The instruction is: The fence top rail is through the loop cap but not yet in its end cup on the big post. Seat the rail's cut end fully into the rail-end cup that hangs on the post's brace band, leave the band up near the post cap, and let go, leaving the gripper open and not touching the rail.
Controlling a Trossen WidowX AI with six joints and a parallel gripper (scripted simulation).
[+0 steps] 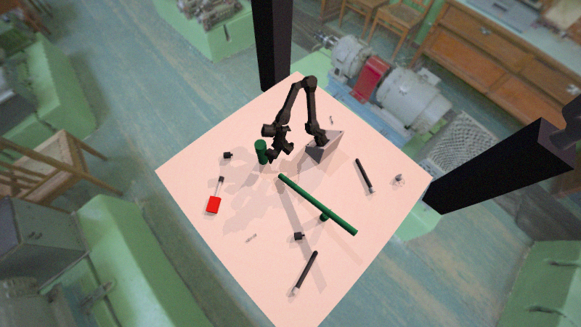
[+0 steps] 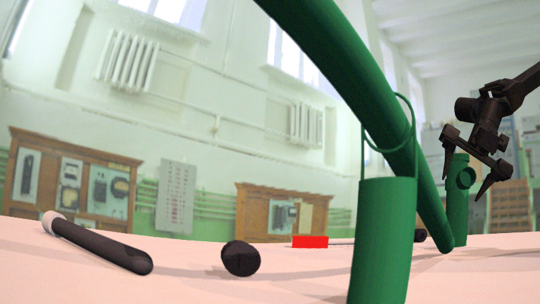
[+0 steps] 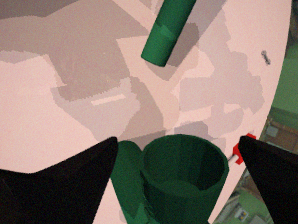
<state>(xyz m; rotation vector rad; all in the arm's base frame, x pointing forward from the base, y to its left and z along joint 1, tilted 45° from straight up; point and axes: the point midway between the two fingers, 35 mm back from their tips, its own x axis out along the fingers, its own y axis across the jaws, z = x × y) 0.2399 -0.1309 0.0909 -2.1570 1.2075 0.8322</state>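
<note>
My gripper tip is now 10 mm past the rail-end cup, 20 mm to the left of it and 20 mm below it. Also, from my gripper tip: short green post (40 mm ahead, 420 mm to the left, 10 mm below); grey fitting (460 mm behind, 670 mm to the left, 100 mm below); red-handled tool (340 mm ahead, 150 mm to the right, 100 mm below).
</note>
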